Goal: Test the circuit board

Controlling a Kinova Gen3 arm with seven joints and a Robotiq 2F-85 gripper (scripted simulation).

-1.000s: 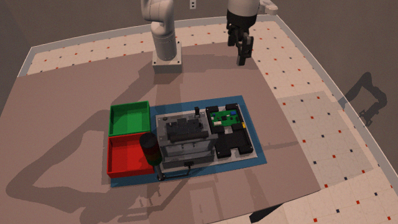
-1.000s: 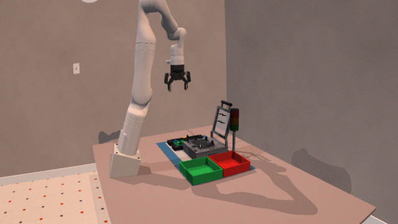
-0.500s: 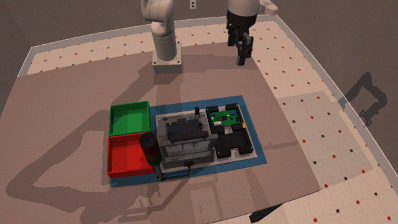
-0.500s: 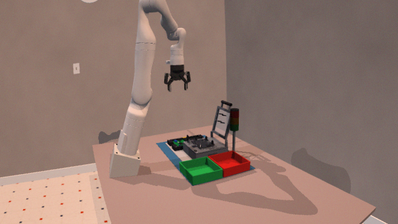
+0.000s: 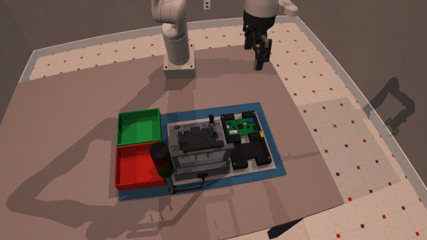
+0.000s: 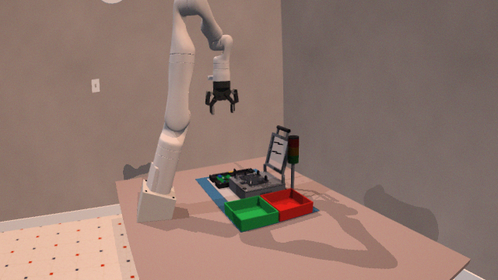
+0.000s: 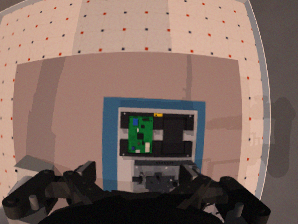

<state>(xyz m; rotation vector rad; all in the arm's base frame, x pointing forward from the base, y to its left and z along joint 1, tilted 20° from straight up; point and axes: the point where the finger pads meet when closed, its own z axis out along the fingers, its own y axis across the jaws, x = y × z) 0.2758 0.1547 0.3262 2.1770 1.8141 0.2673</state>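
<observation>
My hand is 31 cm above the green circuit board. Round my hand: green bin 12 cm behind, 35 cm to the right, 32 cm below; red bin 3 cm ahead, 38 cm to the right, 32 cm below; tester lid 15 cm ahead, 20 cm to the right, 15 cm below.
</observation>
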